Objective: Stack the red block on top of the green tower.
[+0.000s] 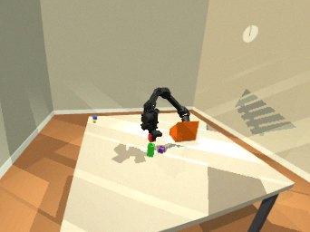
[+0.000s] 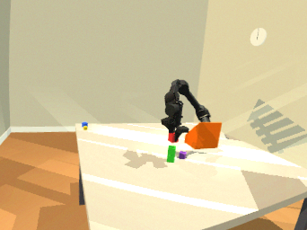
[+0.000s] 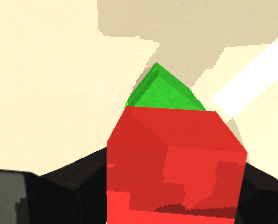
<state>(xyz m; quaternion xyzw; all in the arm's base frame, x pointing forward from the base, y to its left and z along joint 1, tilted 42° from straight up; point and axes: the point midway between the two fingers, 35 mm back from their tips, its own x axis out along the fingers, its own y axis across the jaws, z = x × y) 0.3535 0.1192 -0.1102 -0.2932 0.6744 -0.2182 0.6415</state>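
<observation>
Now: the purple cube 90 mm behind my gripper tip, 20 mm to the right of it and 110 mm below it. Round my gripper tip: red block (20 mm above).
</observation>
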